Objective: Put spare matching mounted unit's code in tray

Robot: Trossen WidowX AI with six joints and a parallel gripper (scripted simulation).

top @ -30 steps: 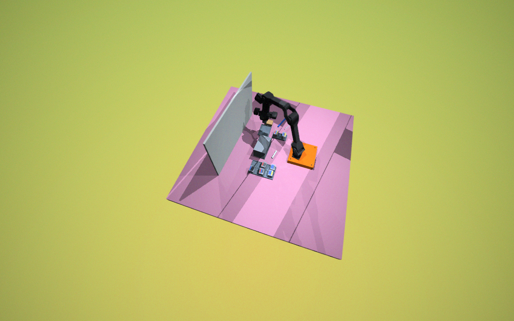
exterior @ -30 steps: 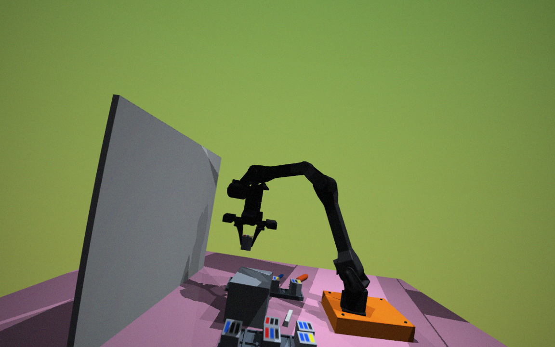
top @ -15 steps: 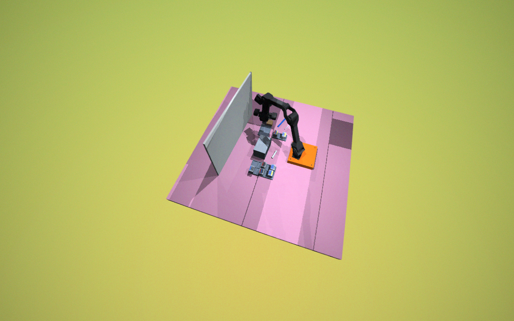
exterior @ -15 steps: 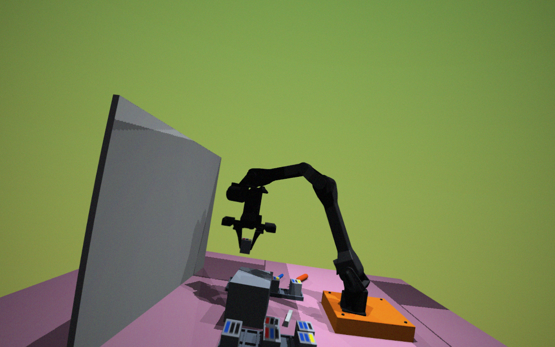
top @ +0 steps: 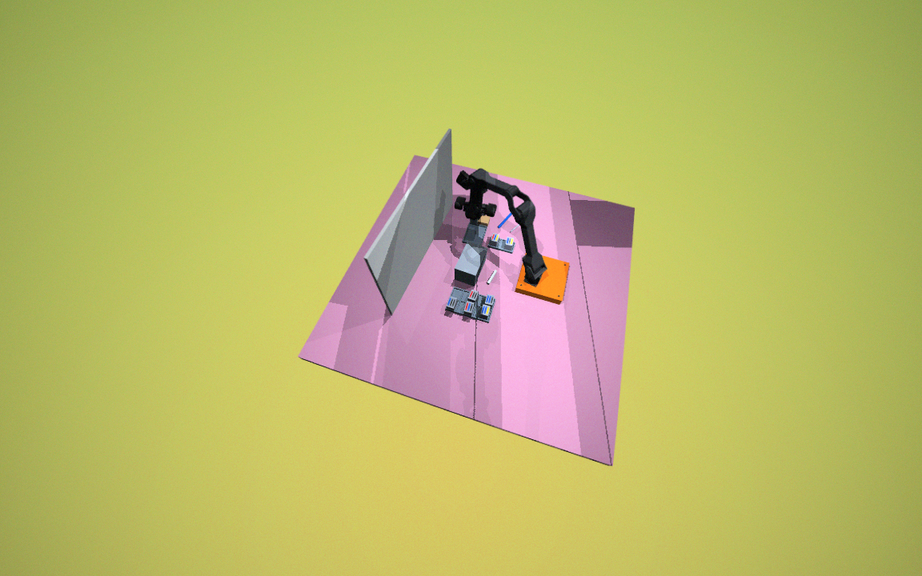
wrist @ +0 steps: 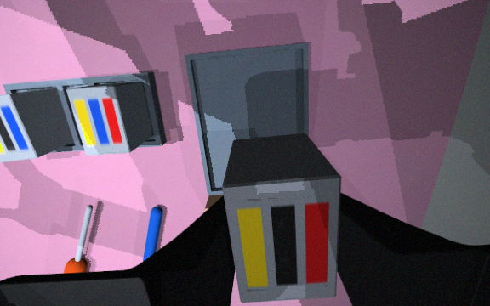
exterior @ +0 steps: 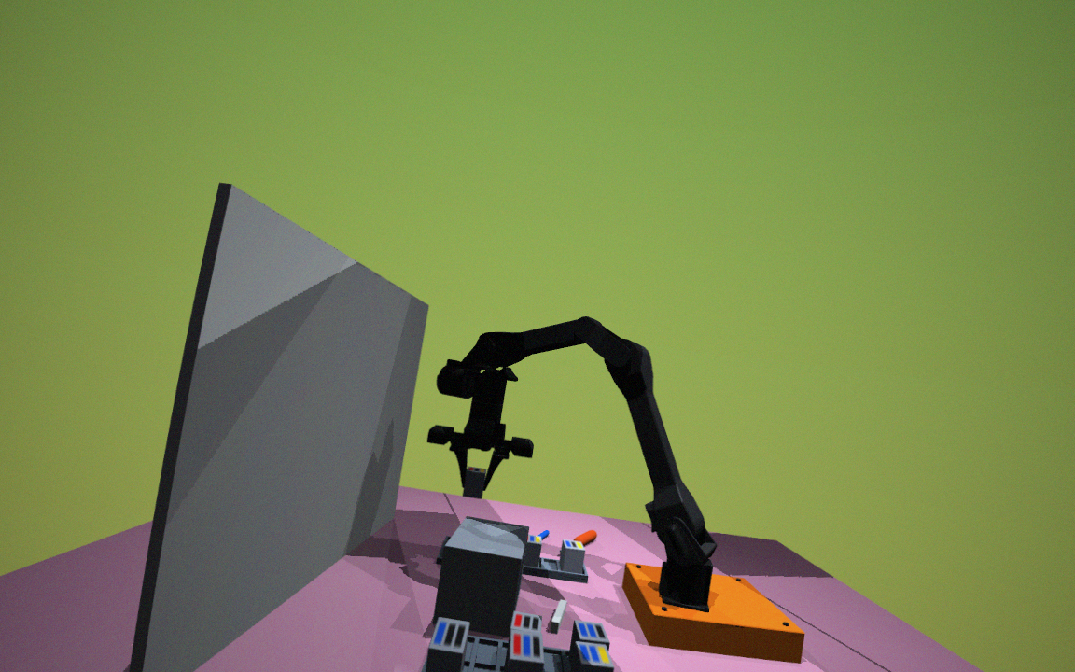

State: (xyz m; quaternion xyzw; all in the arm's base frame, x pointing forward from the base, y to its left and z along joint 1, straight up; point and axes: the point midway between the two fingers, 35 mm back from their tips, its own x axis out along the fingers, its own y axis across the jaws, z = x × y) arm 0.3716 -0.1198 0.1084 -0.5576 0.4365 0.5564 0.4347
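My gripper tip is 1 cm past the grey tray and 11 cm above it. Also, from my gripper tip: small rack (16 cm behind, 1 cm to the right, 11 cm below); then grey spare block (2 cm above); then blue pen (10 cm behind, 16 cm to the right, 11 cm below).
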